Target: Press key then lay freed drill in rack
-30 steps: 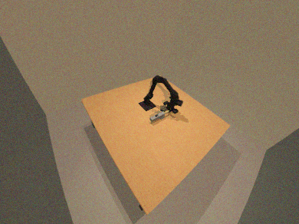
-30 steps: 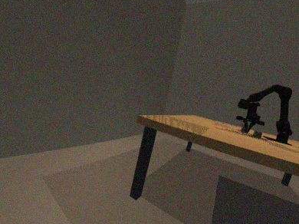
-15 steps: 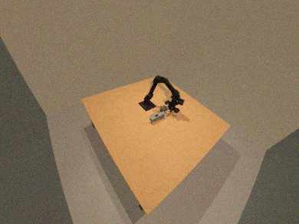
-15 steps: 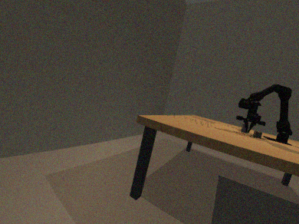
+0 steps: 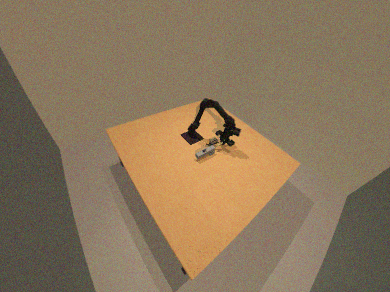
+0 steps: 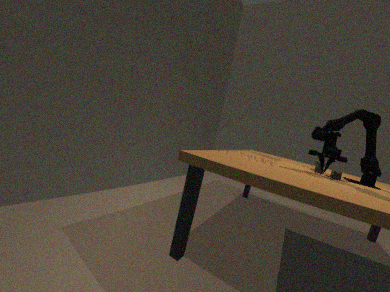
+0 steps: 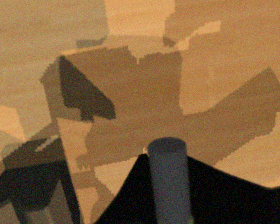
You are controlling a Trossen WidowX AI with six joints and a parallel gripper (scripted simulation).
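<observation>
Right now my gripper tip is 4 cm to the left of the drill and 3 cm below it. From my gripper tip the other things lie so: pale grey block: 20 cm to the right, 2 cm ahead, 2 cm above; then dark frame: 7 cm behind, 4 cm to the right.
</observation>
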